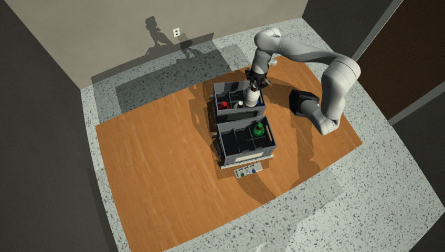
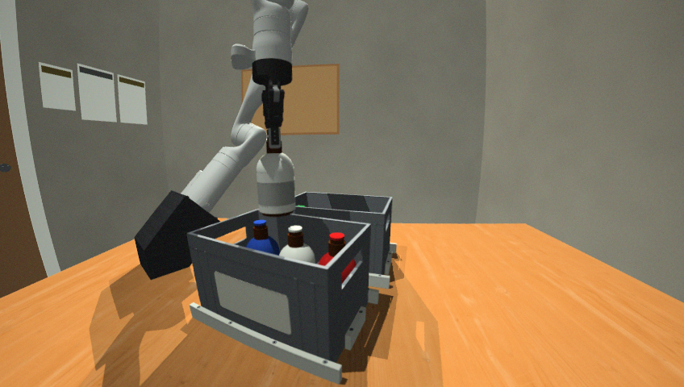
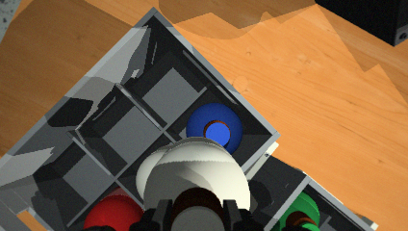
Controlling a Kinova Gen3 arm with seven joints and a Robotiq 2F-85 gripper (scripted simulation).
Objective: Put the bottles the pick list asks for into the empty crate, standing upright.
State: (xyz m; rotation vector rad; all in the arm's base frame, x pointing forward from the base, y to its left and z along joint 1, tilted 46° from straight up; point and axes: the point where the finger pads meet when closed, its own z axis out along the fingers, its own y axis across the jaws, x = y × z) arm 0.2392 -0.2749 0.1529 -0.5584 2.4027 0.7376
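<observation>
The green bottle lies 1 cm behind my hand, 14 cm to the left of it and 25 cm below it. Also, from my hand: red bottle: 14 cm ahead, 4 cm to the right, 25 cm below; then blue bottle: 4 cm behind, 25 cm below; then pick list: 10 cm ahead, 32 cm to the left, 33 cm below.
</observation>
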